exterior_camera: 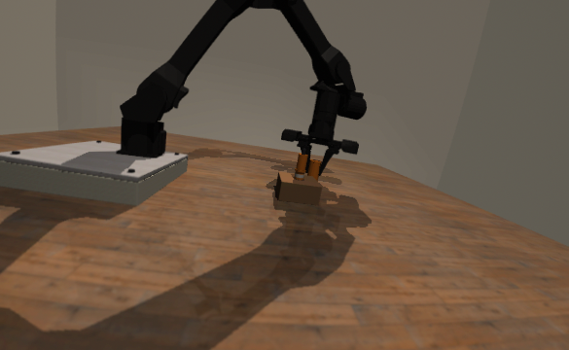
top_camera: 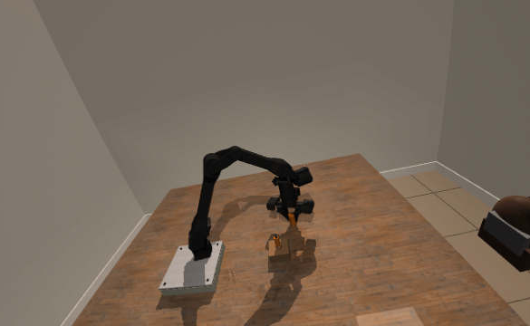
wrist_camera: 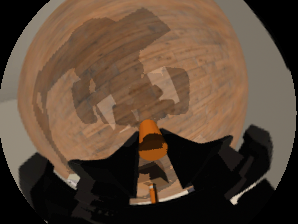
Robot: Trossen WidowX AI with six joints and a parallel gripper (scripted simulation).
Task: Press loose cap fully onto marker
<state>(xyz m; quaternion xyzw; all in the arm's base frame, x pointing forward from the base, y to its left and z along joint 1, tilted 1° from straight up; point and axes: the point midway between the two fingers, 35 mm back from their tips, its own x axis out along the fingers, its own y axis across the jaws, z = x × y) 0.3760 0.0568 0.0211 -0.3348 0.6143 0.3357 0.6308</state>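
Right now my gripper tip is 90 mm past the wooden holder block and 130 mm to the left of it. Also, from my gripper tip: orange cap: 10 mm above.
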